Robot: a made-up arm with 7 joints. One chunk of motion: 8 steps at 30 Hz.
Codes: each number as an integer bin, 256 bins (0 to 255) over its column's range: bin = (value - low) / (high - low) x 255, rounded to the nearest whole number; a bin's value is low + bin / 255 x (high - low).
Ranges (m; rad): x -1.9..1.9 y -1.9..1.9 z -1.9..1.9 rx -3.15..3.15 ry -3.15..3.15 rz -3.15..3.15
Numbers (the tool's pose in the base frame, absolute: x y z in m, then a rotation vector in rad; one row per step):
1: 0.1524 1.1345 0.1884 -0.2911 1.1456 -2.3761
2: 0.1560 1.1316 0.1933 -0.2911 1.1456 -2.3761
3: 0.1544 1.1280 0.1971 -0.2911 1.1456 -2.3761
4: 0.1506 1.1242 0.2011 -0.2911 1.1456 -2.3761
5: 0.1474 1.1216 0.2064 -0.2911 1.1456 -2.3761
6: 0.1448 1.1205 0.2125 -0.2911 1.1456 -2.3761
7: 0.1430 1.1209 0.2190 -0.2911 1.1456 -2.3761
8: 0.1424 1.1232 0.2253 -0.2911 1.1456 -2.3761
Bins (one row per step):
1: 138 204 140 116 174 31
2: 138 203 140 116 174 31
3: 138 203 141 116 174 31
4: 138 203 141 116 174 31
5: 137 203 141 116 174 31
6: 137 203 142 116 174 31
7: 137 203 142 116 174 31
8: 137 203 143 116 174 31

